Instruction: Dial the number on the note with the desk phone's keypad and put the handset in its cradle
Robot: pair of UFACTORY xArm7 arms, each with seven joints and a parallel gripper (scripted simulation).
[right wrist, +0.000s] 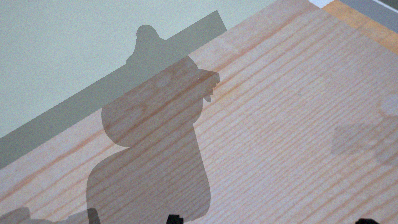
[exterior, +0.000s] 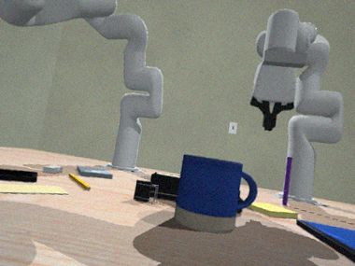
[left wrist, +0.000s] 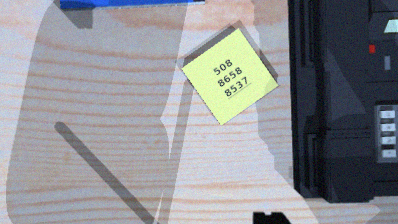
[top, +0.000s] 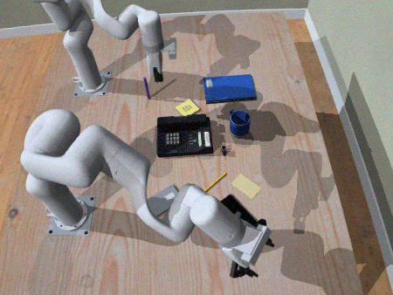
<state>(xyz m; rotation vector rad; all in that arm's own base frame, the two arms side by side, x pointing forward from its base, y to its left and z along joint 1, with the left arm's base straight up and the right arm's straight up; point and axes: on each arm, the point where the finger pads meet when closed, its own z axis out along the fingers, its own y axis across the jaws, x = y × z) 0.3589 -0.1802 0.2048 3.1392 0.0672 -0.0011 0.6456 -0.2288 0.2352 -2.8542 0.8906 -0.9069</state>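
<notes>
My left gripper is now 160 mm above the handset, 100 mm to the left of it and 80 mm short of it. Round my left hand: binder clip 230 mm to the right, 230 mm ahead, 190 mm below; then purple stick 140 mm below, 80 mm to the left, 70 mm behind; then yellow note 200 mm below, 100 mm ahead.
</notes>
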